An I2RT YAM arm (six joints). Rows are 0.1 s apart.
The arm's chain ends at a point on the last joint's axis. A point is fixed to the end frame.
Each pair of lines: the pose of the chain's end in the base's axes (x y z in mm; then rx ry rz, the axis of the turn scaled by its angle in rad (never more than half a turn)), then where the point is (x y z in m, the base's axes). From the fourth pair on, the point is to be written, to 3 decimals.
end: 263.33 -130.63 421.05 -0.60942 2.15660 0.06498
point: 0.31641 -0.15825 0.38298
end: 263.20 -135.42 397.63 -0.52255 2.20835 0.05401
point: 0.31275 -0.16616 0.35727
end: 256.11 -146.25 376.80 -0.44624 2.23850 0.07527
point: 0.30307 -0.17789 0.33410
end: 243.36 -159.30 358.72 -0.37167 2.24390 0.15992
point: 0.289 -0.188 0.313
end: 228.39 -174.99 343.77 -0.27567 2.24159 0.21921
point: 0.272 -0.203 0.296
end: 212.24 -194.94 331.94 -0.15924 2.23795 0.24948
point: 0.254 -0.223 0.282
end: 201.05 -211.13 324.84 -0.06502 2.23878 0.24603
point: 0.241 -0.240 0.274
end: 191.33 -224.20 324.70 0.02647 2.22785 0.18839
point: 0.229 -0.257 0.274
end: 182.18 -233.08 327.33 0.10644 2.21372 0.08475
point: 0.217 -0.272 0.279
